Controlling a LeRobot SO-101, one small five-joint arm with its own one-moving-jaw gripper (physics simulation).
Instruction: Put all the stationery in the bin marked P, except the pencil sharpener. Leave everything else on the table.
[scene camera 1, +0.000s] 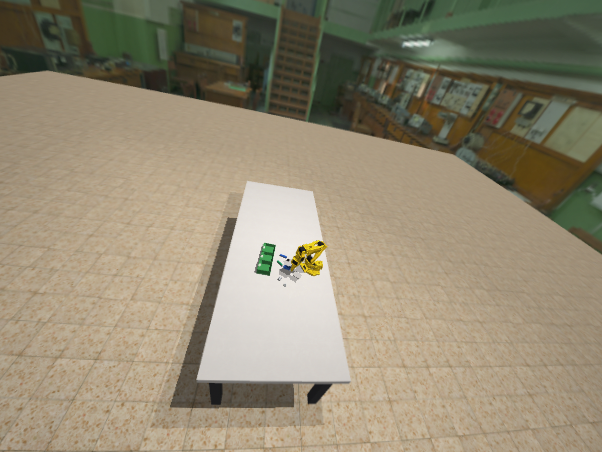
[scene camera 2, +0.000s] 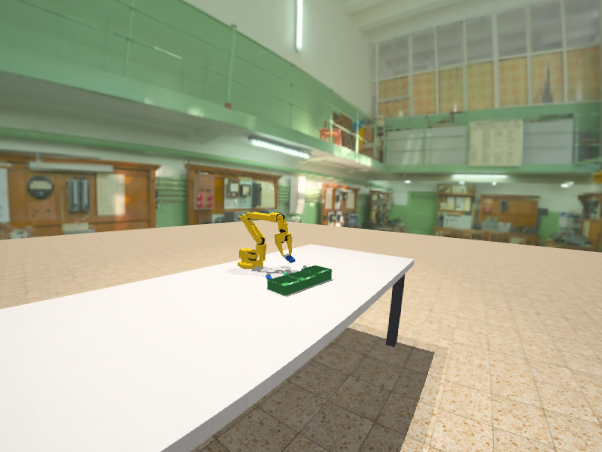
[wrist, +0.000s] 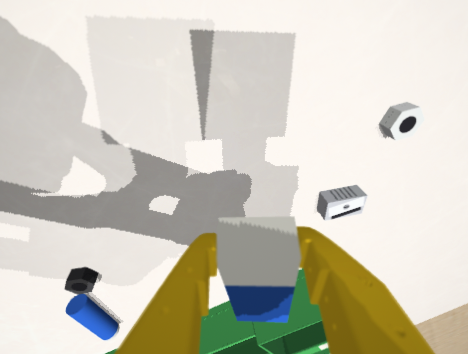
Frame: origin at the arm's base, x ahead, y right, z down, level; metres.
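Where they show: hand, its tool point: (scene camera 1: 293, 268) (scene camera 2: 283, 255) (wrist: 216, 248); arm's base, origin of its link: (scene camera 1: 309, 269) (scene camera 2: 254, 266).
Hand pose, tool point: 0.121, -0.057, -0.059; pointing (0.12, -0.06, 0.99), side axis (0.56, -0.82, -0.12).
Each offset is from my tool point to the top centre of the thing, as dx, dy, dz. "*": to the spot under its first point. Level surfaces: height alone.
My gripper (scene camera 1: 289, 266) (scene camera 2: 287, 255) (wrist: 257, 241) is shut on a white and blue eraser @[+0.032, +0.003, -0.010] (scene camera 2: 290, 259) (wrist: 257, 260), held above the table between both jaws. A green bin row @[* +0.176, -0.022, +0.037] (scene camera 1: 264, 272) (scene camera 2: 300, 285) (wrist: 225, 322) with open compartments stands beyond it; its letter marks cannot be read. A grey ridged block with a slot, looking like the pencil sharpener @[+0.079, -0.045, +0.047] (wrist: 342, 202), lies right of the gripper in the wrist view. A blue cylinder @[+0.058, +0.149, +0.044] (scene camera 1: 283, 256) (scene camera 2: 268, 276) (wrist: 92, 316) lies at lower left there. A small green piece @[+0.078, +0.079, +0.044] (scene camera 1: 280, 263) lies between the blue cylinder and the eraser in scene camera 1.
A silver hex nut @[+0.047, -0.090, +0.050] (wrist: 401, 121) lies at the right of the wrist view. A black nut @[+0.023, +0.118, +0.050] (wrist: 82, 280) lies by the blue cylinder's end. The white table @[dz +0.058] (scene camera 1: 280, 330) (scene camera 2: 150, 340) carries everything, with its edge beyond the bins.
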